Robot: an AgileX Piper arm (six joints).
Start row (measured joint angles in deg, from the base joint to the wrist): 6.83, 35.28, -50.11, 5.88, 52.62, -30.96
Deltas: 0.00, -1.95, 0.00, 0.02, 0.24, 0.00; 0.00, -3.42, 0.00, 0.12, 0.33, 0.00; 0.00, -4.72, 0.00, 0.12, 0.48, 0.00; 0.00, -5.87, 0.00, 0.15, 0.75, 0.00; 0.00, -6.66, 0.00, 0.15, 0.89, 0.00; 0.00, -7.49, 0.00, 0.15, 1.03, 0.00; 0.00, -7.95, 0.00, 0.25, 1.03, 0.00; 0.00, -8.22, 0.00, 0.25, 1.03, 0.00; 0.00, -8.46, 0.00, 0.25, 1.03, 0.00; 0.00, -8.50, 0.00, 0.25, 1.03, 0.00; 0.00, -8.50, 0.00, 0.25, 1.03, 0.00
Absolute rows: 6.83, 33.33, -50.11, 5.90, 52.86, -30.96; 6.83, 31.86, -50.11, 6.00, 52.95, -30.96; 6.83, 30.56, -50.11, 6.00, 53.10, -30.96; 6.83, 29.41, -50.11, 6.03, 53.37, -30.96; 6.83, 28.62, -50.11, 6.03, 53.51, -30.96; 6.83, 27.79, -50.11, 6.03, 53.65, -30.96; 6.83, 27.33, -50.11, 6.13, 53.65, -30.96; 6.83, 27.06, -50.11, 6.13, 53.65, -30.96; 6.83, 26.82, -50.11, 6.13, 53.65, -30.96; 6.83, 26.78, -50.11, 6.13, 53.65, -30.96; 6.83, 26.78, -50.11, 6.13, 53.65, -30.96
